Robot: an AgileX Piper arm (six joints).
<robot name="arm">
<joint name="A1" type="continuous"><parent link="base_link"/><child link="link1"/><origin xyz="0 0 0.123"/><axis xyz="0 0 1"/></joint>
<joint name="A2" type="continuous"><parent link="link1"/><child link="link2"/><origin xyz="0 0 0"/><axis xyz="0 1 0"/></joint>
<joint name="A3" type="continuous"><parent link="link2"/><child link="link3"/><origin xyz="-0.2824 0 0.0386"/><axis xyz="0 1 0"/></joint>
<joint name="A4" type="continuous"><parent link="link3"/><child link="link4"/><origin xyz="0.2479 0 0.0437"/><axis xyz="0.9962 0 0.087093"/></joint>
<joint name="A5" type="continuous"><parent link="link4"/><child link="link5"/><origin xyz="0 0 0"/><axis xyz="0 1 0"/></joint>
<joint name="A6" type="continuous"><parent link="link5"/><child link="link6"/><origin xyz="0.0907 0 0.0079"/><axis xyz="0.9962 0 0.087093"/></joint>
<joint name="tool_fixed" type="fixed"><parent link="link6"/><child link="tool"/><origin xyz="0 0 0" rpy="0 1.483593 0"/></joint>
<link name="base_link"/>
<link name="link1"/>
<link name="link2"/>
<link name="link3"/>
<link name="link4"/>
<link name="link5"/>
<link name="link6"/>
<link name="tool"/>
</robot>
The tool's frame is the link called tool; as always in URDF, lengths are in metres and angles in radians. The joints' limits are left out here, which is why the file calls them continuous.
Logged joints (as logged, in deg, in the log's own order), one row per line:
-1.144, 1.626, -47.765, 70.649, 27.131, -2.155
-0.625, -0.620, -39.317, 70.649, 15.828, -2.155
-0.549, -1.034, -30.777, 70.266, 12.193, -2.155
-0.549, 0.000, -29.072, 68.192, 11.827, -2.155
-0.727, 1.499, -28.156, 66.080, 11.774, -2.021
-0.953, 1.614, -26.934, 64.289, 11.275, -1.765
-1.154, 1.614, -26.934, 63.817, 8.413, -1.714
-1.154, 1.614, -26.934, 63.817, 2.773, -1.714
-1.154, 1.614, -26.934, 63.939, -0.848, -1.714
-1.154, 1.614, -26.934, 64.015, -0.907, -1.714
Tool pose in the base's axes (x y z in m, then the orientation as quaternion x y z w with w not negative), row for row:
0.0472, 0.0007, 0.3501, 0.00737, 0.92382, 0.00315, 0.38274
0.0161, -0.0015, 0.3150, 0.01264, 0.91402, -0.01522, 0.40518
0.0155, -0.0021, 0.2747, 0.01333, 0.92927, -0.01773, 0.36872
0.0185, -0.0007, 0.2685, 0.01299, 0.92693, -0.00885, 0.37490
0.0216, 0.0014, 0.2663, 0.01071, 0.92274, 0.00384, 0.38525
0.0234, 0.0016, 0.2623, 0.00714, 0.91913, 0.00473, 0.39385
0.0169, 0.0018, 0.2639, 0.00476, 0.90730, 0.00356, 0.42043
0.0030, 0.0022, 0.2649, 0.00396, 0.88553, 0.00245, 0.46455
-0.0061, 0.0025, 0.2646, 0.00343, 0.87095, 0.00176, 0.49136
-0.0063, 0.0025, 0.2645, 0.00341, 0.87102, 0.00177, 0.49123
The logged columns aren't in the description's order. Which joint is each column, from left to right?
Columns, left to right: A6, A4, A3, A5, A2, A1.
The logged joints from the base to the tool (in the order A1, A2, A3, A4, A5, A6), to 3 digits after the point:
-2.155, 27.131, -47.765, 1.626, 70.649, -1.144
-2.155, 15.828, -39.317, -0.620, 70.649, -0.625
-2.155, 12.193, -30.777, -1.034, 70.266, -0.549
-2.155, 11.827, -29.072, 0.000, 68.192, -0.549
-2.021, 11.774, -28.156, 1.499, 66.080, -0.727
-1.765, 11.275, -26.934, 1.614, 64.289, -0.953
-1.714, 8.413, -26.934, 1.614, 63.817, -1.154
-1.714, 2.773, -26.934, 1.614, 63.817, -1.154
-1.714, -0.848, -26.934, 1.614, 63.939, -1.154
-1.714, -0.907, -26.934, 1.614, 64.015, -1.154

